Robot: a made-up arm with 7 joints.
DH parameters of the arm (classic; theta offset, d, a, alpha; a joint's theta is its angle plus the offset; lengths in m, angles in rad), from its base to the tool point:
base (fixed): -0.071 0 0 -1.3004
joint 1: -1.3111 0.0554 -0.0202 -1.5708
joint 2: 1.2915 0 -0.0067 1.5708
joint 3: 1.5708 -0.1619 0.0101 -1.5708
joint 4: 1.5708 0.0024 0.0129 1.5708
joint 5: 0 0.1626 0 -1.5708
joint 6: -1.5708 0 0.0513 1.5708
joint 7: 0 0 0 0
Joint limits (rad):
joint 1: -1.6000..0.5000
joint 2: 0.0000..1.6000
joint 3: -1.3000..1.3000
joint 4: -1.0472..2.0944
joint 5: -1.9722..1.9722
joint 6: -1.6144..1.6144
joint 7: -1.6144..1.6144
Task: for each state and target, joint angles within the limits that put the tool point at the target. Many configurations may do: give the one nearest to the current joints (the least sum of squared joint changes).
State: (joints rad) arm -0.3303 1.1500 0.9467 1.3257 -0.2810 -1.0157 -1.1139
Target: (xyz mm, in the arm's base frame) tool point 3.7 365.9 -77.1
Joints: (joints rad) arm 0.0511 0.9304 1.1657 1.0415 -0.3334 -1.5158 -1.1139
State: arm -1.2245 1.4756 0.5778 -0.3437 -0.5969 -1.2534 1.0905
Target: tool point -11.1 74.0 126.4
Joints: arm -1.2691 1.5480 0.6359 -0.7543 -0.5402 -1.3210 1.0905
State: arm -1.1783 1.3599 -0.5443 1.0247 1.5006 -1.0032 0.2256
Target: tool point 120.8 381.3 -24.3
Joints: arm -0.8659 1.6000 -0.6662 1.3201 1.5632 -1.2705 0.2256
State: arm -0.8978 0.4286 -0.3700 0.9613 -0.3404 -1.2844 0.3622
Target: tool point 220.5 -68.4 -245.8
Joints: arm -0.7582 0.0000 -0.8793 1.0449 -0.2046 -0.8497 0.3622
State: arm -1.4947 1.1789 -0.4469 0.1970 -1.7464 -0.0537 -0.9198
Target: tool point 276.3 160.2 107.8
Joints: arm -1.2042 1.4283 -0.4606 0.1136 -1.7448 -0.0513 -0.9198
